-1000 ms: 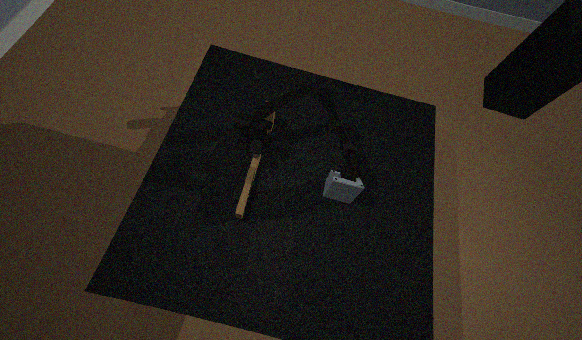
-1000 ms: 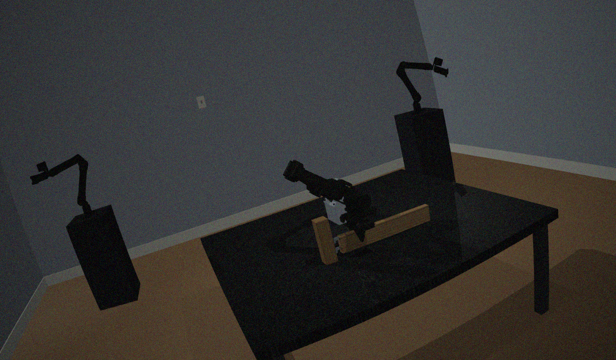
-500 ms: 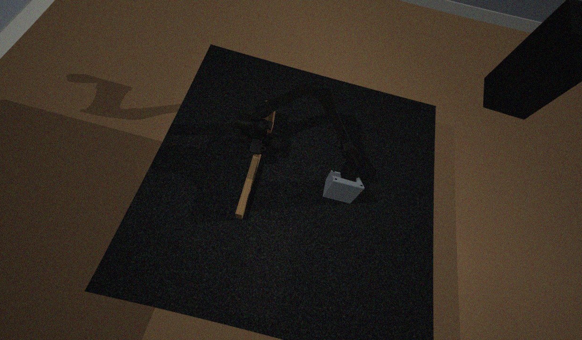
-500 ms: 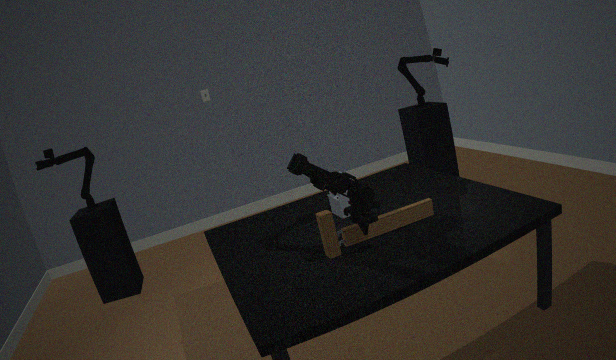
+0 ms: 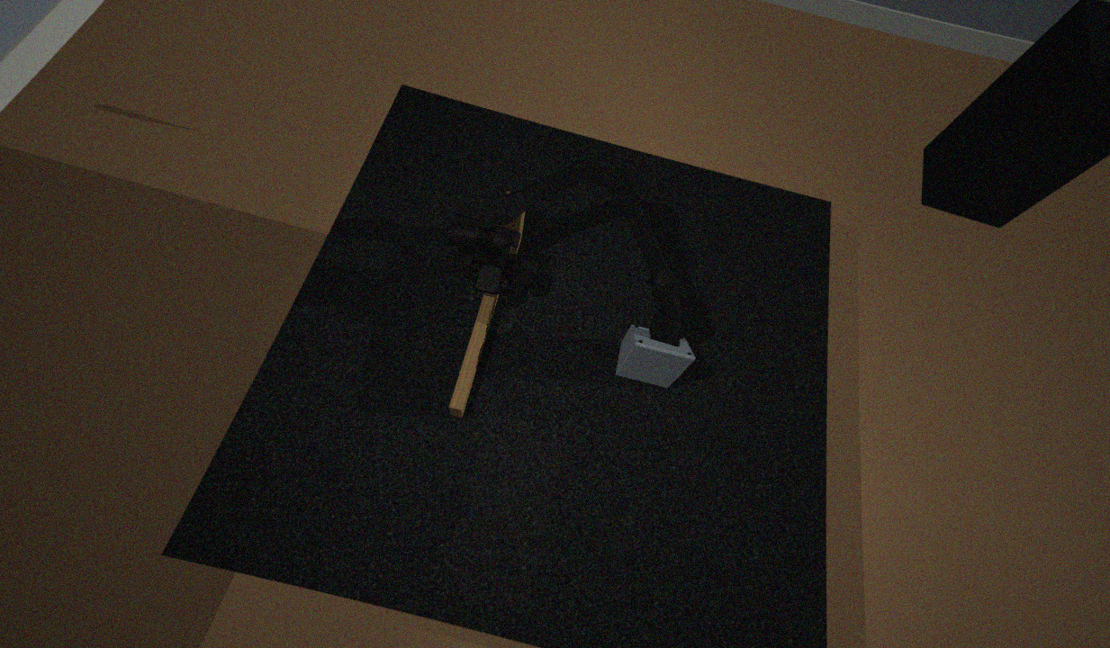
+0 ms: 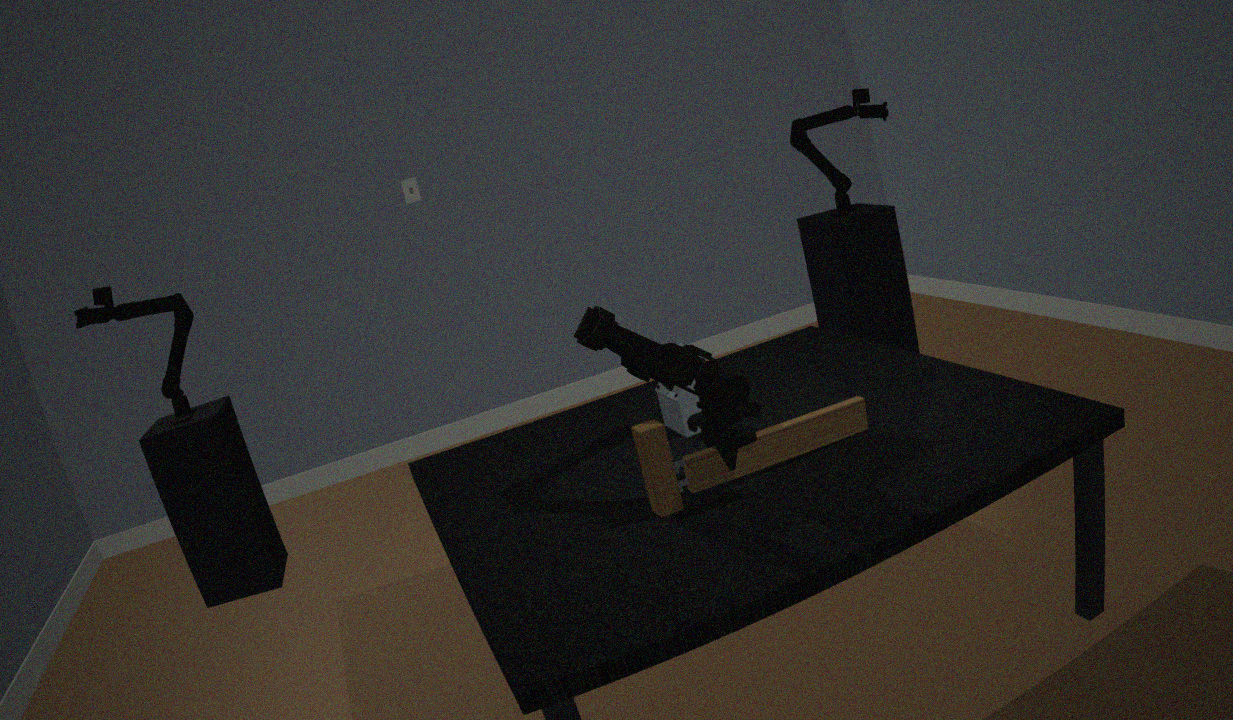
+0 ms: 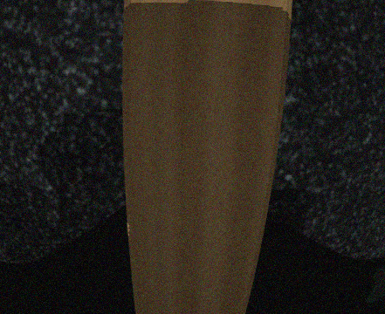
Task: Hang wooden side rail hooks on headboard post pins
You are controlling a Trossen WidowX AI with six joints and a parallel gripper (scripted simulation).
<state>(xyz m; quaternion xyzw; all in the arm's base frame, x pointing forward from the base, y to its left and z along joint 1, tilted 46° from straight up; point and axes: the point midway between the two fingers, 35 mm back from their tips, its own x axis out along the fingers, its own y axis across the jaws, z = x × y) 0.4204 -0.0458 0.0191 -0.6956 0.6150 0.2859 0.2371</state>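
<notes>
The wooden headboard post lies 10 mm ahead of my gripper tip, 140 mm to the right of it and 40 mm above it.
</notes>
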